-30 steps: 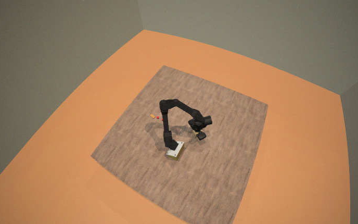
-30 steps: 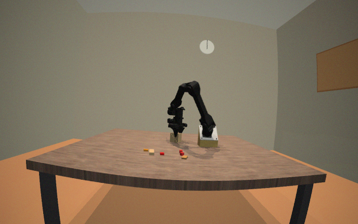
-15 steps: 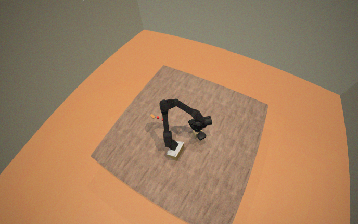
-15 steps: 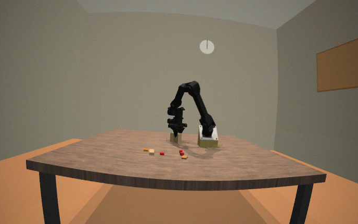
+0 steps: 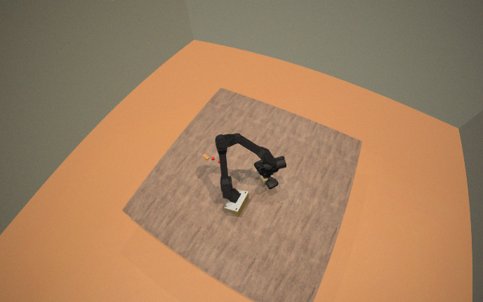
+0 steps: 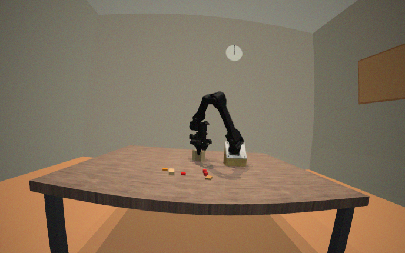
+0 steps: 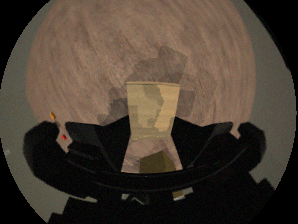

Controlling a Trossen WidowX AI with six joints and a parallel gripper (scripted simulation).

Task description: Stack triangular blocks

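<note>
The triangular block lies 1 cm above my gripper tip. From my gripper tip the other things lie so: orange piece: 35 cm to the left, 18 cm ahead, 4 cm below.
</note>
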